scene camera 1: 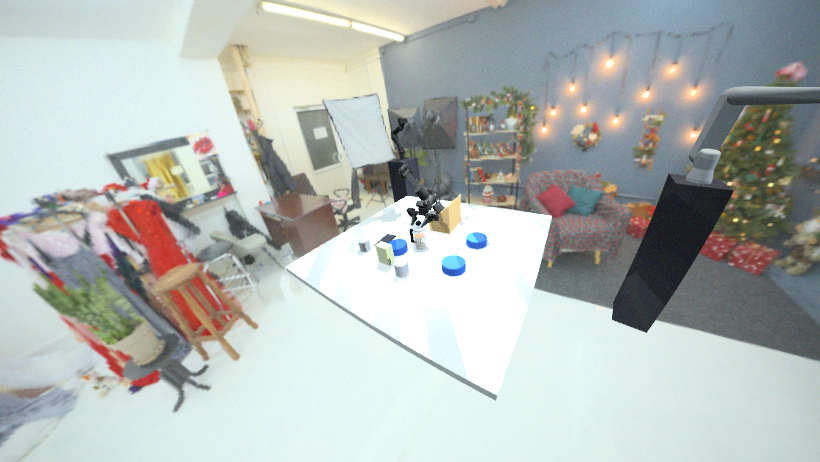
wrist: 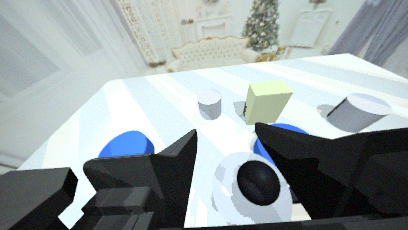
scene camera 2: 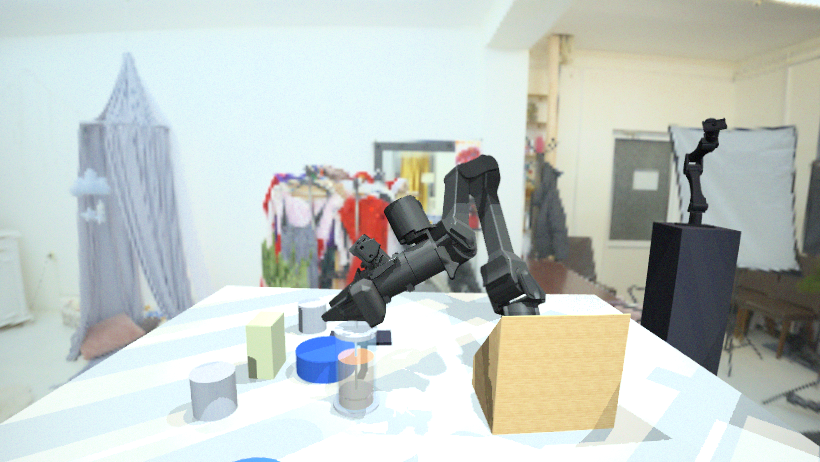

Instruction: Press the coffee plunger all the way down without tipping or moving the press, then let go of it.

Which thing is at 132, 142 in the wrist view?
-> A blue disc.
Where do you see a coffee press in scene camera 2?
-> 355, 341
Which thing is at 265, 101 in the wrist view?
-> A pale green block.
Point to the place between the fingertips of my gripper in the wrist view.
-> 225, 130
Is my gripper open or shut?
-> Open.
